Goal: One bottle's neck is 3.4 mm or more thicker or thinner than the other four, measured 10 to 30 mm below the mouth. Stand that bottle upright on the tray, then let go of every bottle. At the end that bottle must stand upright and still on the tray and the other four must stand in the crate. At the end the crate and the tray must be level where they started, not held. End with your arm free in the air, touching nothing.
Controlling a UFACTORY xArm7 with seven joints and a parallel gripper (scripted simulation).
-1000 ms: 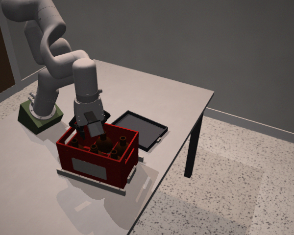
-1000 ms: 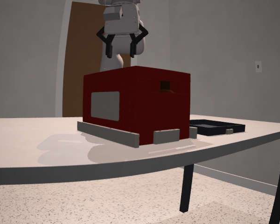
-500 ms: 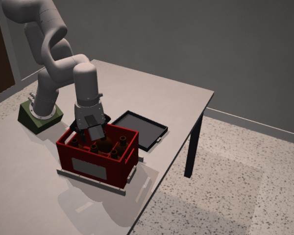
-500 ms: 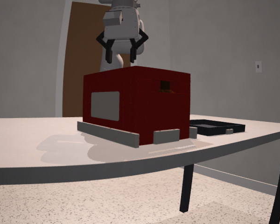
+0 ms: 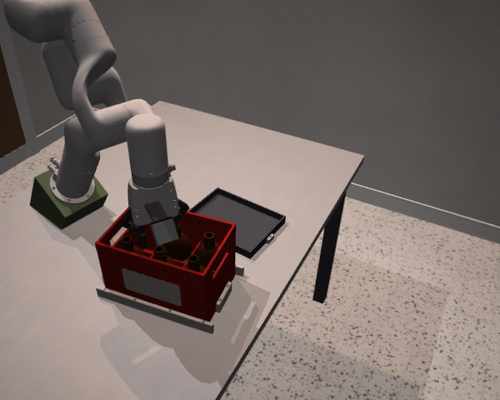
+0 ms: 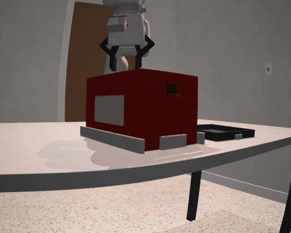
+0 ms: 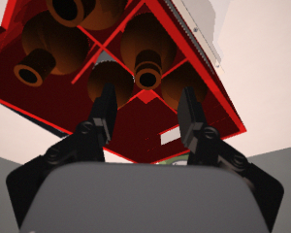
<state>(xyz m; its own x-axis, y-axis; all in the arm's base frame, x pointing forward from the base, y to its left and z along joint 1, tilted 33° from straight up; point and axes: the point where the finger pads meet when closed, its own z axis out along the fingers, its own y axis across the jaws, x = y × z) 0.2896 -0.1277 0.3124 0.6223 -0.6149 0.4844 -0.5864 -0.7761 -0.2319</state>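
The red crate is 4 cm to the left of my hand and 12 cm below it. Round my hand: black tray: 4 cm ahead, 33 cm to the left, 19 cm below.
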